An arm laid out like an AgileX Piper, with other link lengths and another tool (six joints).
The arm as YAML. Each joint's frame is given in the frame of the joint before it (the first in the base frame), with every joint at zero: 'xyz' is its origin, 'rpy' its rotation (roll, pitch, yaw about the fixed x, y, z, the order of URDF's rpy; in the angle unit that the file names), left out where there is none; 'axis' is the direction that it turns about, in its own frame. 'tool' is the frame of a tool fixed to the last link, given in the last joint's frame.
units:
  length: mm
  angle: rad
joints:
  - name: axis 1
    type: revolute
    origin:
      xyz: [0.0, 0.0, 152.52]
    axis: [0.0, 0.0, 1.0]
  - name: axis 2
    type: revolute
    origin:
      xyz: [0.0, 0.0, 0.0]
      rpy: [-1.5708, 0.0, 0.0]
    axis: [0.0, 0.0, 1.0]
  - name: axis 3
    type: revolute
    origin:
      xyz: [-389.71, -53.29, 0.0]
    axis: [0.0, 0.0, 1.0]
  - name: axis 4
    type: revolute
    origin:
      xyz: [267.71, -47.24, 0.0]
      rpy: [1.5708, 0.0, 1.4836]
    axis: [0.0, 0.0, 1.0]
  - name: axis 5
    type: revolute
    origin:
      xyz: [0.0, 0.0, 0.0]
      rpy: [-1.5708, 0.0, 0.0]
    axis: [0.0, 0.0, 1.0]
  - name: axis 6
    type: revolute
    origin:
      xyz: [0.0, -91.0, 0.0]
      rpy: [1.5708, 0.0, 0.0]
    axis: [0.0, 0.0, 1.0]
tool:
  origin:
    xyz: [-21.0, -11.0, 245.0]
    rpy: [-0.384, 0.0, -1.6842]
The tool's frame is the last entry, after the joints.
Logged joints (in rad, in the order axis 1, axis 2, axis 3, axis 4, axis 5, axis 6), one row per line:
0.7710 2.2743 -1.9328 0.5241 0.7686 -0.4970
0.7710 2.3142 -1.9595 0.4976 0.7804 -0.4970
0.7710 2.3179 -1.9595 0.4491 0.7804 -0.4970
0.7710 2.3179 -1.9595 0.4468 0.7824 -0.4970
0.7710 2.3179 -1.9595 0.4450 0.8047 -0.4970
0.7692 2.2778 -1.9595 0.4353 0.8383 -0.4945
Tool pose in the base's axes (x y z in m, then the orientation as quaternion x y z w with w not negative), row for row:
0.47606 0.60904 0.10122 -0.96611 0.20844 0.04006 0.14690
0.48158 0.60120 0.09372 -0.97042 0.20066 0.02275 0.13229
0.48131 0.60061 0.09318 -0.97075 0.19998 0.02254 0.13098
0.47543 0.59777 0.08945 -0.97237 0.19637 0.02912 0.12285
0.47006 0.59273 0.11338 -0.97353 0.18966 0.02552 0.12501
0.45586 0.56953 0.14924 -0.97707 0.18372 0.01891 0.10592
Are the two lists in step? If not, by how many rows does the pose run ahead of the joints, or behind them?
The pose runs 1 row ahead of the joints: the pose in row i belongs to the joints in row i + 1.
